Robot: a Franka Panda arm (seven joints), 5 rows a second.
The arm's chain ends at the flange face. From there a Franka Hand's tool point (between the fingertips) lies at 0.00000 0.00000 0.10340 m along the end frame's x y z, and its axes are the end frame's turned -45 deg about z.
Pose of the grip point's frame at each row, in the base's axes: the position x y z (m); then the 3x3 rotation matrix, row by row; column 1 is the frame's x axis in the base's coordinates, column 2 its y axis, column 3 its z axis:
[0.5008 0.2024 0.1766], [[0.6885 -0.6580 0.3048], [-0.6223 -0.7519 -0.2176], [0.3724 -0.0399 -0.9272]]
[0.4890 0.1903 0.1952], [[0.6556 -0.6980 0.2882], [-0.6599 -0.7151 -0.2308], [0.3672 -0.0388 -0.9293]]
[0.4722 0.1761 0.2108], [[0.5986 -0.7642 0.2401], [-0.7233 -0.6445 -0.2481], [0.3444 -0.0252 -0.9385]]
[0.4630 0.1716 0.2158], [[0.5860 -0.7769 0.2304], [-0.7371 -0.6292 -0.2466], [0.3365 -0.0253 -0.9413]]
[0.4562 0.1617 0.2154], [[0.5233 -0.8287 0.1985], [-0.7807 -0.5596 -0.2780], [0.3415 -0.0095 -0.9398]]
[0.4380 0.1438 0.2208], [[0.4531 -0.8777 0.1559], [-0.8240 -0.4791 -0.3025], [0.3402 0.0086 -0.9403]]
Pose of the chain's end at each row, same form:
[0.4693 0.2249 0.2725], [[0.0216 -0.9521 0.3048], [-0.9717 -0.0916 -0.2176], [0.2351 -0.2915 -0.9272]]
[0.4592 0.2142 0.2913], [[-0.0300 -0.9571 0.2882], [-0.9723 -0.0390 -0.2308], [0.2322 -0.2871 -0.9293]]
[0.4474 0.2018 0.3078], [[-0.1171 -0.9636 0.2401], [-0.9672 0.0557 -0.2481], [0.2257 -0.2613 -0.9385]]
[0.4392 0.1971 0.3131], [[-0.1350 -0.9637 0.2304], [-0.9661 0.0763 -0.2466], [0.2201 -0.2558 -0.9413]]
[0.4357 0.1904 0.3126], [[-0.2160 -0.9560 0.1985], [-0.9477 0.1563 -0.2780], [0.2348 -0.2482 -0.9398]]
[0.4219 0.1751 0.3180], [[-0.3002 -0.9410 0.1559], [-0.9214 0.2439 -0.3025], [0.2466 -0.2345 -0.9403]]

